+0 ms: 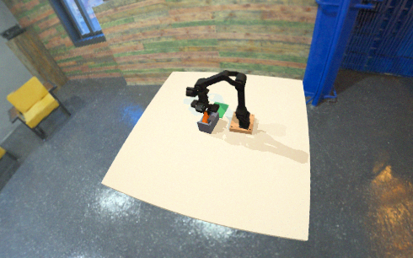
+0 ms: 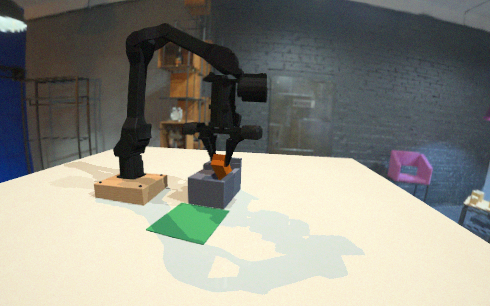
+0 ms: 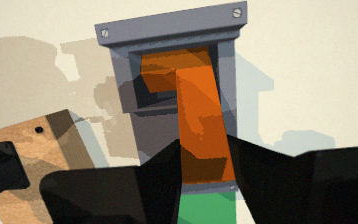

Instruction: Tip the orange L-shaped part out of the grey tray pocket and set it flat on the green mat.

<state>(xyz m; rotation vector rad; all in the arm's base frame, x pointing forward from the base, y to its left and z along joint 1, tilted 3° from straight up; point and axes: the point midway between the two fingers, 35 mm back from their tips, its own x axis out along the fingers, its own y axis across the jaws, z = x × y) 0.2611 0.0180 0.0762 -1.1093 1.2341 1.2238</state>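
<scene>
Right now my gripper tip is 2 cm past the green mat, 14 cm to the left of it and 10 cm above it. From my gripper tip the other things lie so: orange L-shaped part (1 cm behind, 3 cm to the left, 3 cm below).
</scene>
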